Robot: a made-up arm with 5 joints. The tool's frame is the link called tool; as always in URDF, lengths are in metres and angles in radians.
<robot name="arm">
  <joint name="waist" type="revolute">
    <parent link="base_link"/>
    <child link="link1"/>
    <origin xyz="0.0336 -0.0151 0.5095" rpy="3.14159 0 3.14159"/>
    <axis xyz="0 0 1"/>
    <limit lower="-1.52" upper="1.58" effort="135" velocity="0.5"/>
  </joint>
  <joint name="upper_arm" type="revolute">
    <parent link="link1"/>
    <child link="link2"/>
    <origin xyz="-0.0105 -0.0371 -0.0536" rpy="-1.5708 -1.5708 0"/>
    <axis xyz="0 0 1"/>
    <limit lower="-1.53" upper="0.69" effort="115" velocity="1"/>
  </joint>
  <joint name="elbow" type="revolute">
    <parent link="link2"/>
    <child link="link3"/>
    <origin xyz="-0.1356 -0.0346 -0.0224"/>
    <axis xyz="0 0 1"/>
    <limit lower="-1.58" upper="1.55" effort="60" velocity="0.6"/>
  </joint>
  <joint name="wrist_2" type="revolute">
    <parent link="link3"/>
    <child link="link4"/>
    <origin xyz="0.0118 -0.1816 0.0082" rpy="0 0 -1.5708"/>
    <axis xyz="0 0 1"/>
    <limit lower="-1.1" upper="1.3" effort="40" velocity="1"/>
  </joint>
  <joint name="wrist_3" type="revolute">
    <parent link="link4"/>
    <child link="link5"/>
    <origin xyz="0.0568 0.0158 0.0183" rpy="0 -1.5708 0"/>
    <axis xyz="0 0 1"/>
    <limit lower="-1.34" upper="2.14" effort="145" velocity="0.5"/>
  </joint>
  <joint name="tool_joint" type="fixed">
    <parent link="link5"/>
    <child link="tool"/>
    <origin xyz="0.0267 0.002 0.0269" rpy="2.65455 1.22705 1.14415"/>
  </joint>
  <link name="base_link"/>
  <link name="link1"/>
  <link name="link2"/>
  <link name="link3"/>
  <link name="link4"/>
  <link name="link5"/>
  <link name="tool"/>
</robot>
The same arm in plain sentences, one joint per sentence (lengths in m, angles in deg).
The arm has five revolute joints in a row. What follows holds with every joint at zero, and every direction is one of the base frame's.
Joint 1 is mounted 0.0336 m along +x and 0.0151 m along -y and 0.5095 m along +z from the base frame's origin and rotates about -z, from -87.09 to 90.53 deg.
Joint 2 is mounted 0.0105 m along +x and 0.0371 m along -y and 0.0536 m along +z from joint 1 and rotates about +y, from -87.66 to 39.53 deg.
Joint 3 is mounted 0.0346 m along +x and 0.0224 m along -y and 0.1356 m along +z from joint 2 and rotates about +y, from -90.53 to 88.81 deg.
Joint 4 is mounted 0.1816 m along +x and 0.0082 m along +y and 0.0118 m along -z from joint 3 and rotates about +y, from -63.03 to 74.48 deg.
Joint 5 is mounted 0.0568 m along +x and 0.0183 m along +y and 0.0158 m along -z from joint 4 and rotates about -x, from -76.78 to 122.61 deg.
The tool frame, which is the frame that the pose is given for, is mounted 0.0269 m along -x and 0.0267 m along +y and 0.0020 m along -z from joint 5; its axes are the base frame's turned by roll -2.13, pitch 17.87 and yaw 8.43 deg (as in URDF: about the fixed x, then y, then z).

